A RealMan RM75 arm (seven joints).
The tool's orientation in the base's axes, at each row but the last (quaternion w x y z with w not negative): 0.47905 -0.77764 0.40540 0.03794; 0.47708 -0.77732 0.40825 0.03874; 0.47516 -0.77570 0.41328 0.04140; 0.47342 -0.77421 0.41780 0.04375; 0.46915 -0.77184 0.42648 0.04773; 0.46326 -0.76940 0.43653 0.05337; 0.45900 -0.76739 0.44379 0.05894; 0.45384 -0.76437 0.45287 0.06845; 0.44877 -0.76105 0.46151 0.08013; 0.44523 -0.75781 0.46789 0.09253
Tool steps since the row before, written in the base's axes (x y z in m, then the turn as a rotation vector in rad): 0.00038 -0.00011 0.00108 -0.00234 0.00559 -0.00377; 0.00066 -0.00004 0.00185 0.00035 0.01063 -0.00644; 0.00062 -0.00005 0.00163 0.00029 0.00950 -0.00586; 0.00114 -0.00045 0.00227 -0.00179 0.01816 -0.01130; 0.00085 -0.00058 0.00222 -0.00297 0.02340 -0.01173; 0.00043 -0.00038 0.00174 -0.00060 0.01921 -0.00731; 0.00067 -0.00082 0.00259 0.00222 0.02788 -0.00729; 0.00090 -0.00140 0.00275 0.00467 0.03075 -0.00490; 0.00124 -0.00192 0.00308 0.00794 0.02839 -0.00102; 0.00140 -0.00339 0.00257 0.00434 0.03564 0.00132
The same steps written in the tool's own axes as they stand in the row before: -0.00016 -0.00100 -0.00054 -0.00320 0.00307 0.00559; -0.00037 -0.00175 -0.00082 -0.00322 0.00209 0.01182; -0.00031 -0.00156 -0.00072 -0.00285 0.00196 0.01062; -0.00004 -0.00227 -0.00122 -0.00692 0.00542 0.01958; -0.00016 -0.00200 -0.00140 -0.01068 0.00552 0.02344; -0.00035 -0.00140 -0.00113 -0.00877 0.00166 0.01853; -0.00037 -0.00203 -0.00189 -0.01252 -0.00203 0.02597; -0.00001 -0.00217 -0.00237 -0.01414 -0.00590 0.02751; 0.00026 -0.00251 -0.00289 -0.01290 -0.01039 0.02441; 0.00146 -0.00206 -0.00370 -0.02071 -0.01012 0.02756
